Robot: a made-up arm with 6 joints. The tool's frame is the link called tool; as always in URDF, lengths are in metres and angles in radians. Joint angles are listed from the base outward. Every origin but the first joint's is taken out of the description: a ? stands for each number. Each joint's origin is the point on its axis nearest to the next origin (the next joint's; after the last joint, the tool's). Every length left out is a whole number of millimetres.
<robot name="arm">
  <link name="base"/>
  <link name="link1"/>
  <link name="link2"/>
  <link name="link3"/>
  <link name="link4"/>
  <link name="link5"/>
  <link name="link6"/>
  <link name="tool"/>
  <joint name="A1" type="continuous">
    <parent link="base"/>
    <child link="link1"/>
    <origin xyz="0.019 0.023 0.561" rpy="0 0 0"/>
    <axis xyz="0 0 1"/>
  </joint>
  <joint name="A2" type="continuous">
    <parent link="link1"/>
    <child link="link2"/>
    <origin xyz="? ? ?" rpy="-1.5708 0 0"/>
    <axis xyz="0 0 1"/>
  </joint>
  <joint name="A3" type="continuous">
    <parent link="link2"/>
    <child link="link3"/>
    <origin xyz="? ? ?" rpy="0 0 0"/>
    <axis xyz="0 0 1"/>
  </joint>
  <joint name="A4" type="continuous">
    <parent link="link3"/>
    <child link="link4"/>
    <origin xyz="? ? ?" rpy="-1.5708 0 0"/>
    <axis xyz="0 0 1"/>
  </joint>
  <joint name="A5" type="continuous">
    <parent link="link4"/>
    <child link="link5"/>
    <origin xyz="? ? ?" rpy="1.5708 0 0"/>
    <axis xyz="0 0 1"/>
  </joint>
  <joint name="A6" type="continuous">
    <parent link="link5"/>
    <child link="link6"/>
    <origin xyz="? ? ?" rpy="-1.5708 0 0"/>
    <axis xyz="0 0 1"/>
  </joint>
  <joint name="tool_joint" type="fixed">
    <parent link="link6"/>
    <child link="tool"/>
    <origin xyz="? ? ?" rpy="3.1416 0 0"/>
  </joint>
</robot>
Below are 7 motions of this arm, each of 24 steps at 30 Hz.
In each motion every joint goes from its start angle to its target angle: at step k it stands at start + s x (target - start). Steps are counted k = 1, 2, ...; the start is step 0. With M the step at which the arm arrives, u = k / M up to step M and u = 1 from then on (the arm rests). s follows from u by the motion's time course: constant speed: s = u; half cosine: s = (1 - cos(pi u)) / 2; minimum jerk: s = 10 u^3 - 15 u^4 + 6 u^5.
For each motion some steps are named. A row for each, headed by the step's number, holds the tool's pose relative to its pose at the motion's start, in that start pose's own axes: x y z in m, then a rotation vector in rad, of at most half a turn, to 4 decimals.
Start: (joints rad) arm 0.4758 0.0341 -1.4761 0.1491 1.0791 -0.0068
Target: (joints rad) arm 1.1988 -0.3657 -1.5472 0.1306 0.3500 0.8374
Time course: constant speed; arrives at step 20
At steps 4, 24:
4: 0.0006 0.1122 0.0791 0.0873 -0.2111 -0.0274
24: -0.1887 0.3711 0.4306 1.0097 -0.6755 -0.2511

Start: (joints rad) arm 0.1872 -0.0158 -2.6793 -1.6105 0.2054 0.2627
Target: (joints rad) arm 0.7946 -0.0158 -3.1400 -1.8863 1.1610 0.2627
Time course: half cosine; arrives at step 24
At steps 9, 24:
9: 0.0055 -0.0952 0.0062 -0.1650 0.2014 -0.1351
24: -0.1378 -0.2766 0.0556 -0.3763 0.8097 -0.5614

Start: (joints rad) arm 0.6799 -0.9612 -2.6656 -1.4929 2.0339 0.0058
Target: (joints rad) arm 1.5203 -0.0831 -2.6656 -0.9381 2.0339 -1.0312
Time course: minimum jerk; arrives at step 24
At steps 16, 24:
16: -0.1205 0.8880 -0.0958 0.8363 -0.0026 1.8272
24: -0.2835 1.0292 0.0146 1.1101 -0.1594 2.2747

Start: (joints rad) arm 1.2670 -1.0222 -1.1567 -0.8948 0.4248 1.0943
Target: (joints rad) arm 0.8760 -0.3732 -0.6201 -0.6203 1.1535 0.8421
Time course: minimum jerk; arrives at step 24
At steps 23, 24:
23: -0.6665 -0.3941 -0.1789 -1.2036 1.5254 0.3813
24: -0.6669 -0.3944 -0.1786 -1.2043 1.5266 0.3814

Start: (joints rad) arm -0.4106 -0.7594 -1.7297 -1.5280 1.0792 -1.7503
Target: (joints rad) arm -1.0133 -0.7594 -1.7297 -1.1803 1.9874 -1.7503
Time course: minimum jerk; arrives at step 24
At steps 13, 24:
13: -0.0089 0.0958 -0.0304 0.7361 -0.0491 -0.0122
24: -0.0146 0.1695 -0.0049 1.2664 -0.0807 -0.0775

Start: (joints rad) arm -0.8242 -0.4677 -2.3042 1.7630 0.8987 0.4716
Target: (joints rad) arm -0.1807 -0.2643 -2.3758 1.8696 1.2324 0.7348
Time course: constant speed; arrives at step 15
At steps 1, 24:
1: 0.0065 -0.0112 -0.0062 0.0100 0.0457 -0.0556
24: -0.0077 -0.1613 -0.1350 0.1135 0.7594 -0.7563

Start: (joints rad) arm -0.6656 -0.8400 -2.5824 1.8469 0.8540 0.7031
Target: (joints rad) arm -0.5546 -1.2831 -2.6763 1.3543 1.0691 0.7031
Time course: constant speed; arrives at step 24
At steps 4, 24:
4: -0.0764 0.0516 0.0044 -0.0272 0.0437 0.1092
24: -0.4691 0.2455 0.1356 -0.1106 0.1215 0.6647

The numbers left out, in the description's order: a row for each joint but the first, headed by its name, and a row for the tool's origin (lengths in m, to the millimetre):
A2: -0.003 -0.061 0
A3: 0.056 -0.427 0
A4: 0.112 0.553 0
A5: 0.006 0.043 0
A6: 0.093 0.091 0
tool: 0.022 0.012 0

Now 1 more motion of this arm.
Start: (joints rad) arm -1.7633 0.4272 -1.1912 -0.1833 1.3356 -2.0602
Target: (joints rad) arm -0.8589 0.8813 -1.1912 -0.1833 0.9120 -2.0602
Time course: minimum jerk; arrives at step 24
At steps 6, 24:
6: 0.0507 -0.0566 -0.0118 0.0149 0.0474 0.0859
24: 0.5624 -0.2853 -0.2893 0.1683 0.4459 0.8177

